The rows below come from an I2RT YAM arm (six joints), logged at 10 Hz.
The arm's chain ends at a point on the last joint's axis. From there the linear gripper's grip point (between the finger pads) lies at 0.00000 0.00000 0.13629 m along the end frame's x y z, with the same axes.
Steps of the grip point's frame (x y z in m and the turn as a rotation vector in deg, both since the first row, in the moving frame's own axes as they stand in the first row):
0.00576 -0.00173 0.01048 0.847 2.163 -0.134
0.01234 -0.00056 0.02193 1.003 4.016 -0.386
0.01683 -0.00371 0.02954 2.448 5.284 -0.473
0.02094 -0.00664 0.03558 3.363 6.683 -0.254
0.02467 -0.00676 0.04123 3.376 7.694 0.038
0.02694 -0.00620 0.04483 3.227 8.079 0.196
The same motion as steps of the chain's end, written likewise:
0.00062 0.00029 0.01059 0.847 2.163 -0.134
0.00280 0.00186 0.02229 1.003 4.016 -0.386
0.00431 0.00215 0.03024 2.448 5.284 -0.473
0.00511 0.00137 0.03674 3.363 6.683 -0.254
0.00643 0.00124 0.04269 3.376 7.694 0.038
0.00778 0.00141 0.04640 3.227 8.079 0.196

